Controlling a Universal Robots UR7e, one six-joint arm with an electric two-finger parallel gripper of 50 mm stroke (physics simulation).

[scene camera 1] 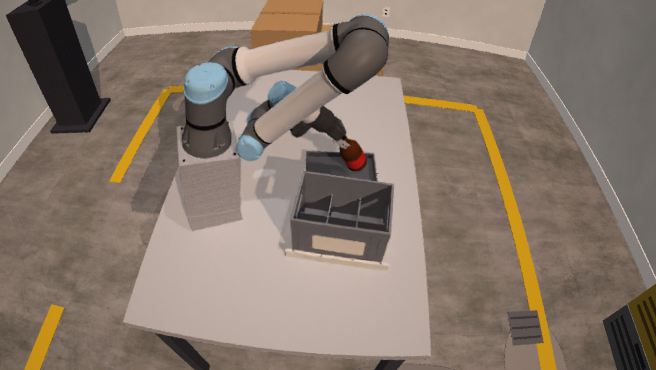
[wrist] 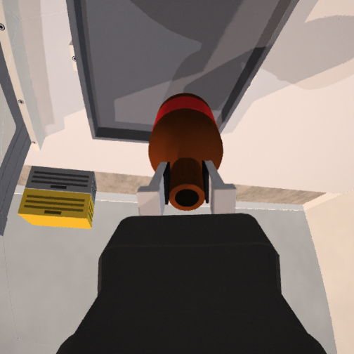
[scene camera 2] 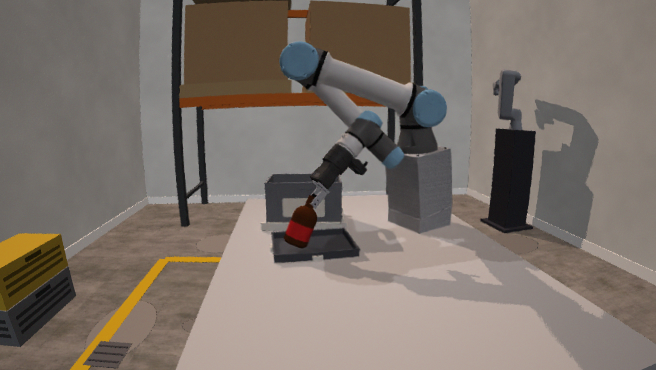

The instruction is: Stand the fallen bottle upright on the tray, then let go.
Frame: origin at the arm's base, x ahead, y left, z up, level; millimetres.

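Seen in the pictures: gripper, fingertip midpoint: (scene camera 1: pixel 345 143) (scene camera 2: pixel 310 205); arm's base at its link origin: (scene camera 1: pixel 206 140) (scene camera 2: pixel 417 149).
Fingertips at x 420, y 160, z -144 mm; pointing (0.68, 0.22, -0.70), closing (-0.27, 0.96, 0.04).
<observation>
Pixels of each thing's middle, then the offset from my fingertips to it. Level surfaces: height alone.
- brown bottle with a red label, body centre: (scene camera 2: pixel 303 220) (scene camera 1: pixel 350 151) 22 mm ahead, 8 mm left, 45 mm down
- grey divided crate at the middle of its body: (scene camera 1: pixel 342 219) (scene camera 2: pixel 304 200) 13 mm back, 277 mm right, 57 mm down
- table at its surface level: 144 mm down
The brown bottle with a red label (scene camera 1: pixel 353 154) (scene camera 2: pixel 301 226) (wrist: pixel 185 137) is held by its neck and tilted, neck toward the arm and base lower. Its base is over the end of the dark shallow tray (scene camera 1: pixel 315 161) (scene camera 2: pixel 316 257) (wrist: pixel 86 85) away from the robot's pedestal; whether the base touches the tray is hard to tell. My gripper (scene camera 1: pixel 344 143) (scene camera 2: pixel 314 198) (wrist: pixel 185 173) is shut on the bottle's neck, one finger on each side. In the wrist view the bottle hides part of the tray's end rim.
A grey divided crate (scene camera 1: pixel 341 240) (scene camera 2: pixel 272 202) stands close beside the tray on the table (scene camera 1: pixel 225 280) (scene camera 2: pixel 310 310), with a pale strip (scene camera 1: pixel 335 260) (scene camera 2: pixel 280 226) along it. The robot's pedestal (scene camera 1: pixel 210 190) (scene camera 2: pixel 419 190) stands at the other side of the table.
</observation>
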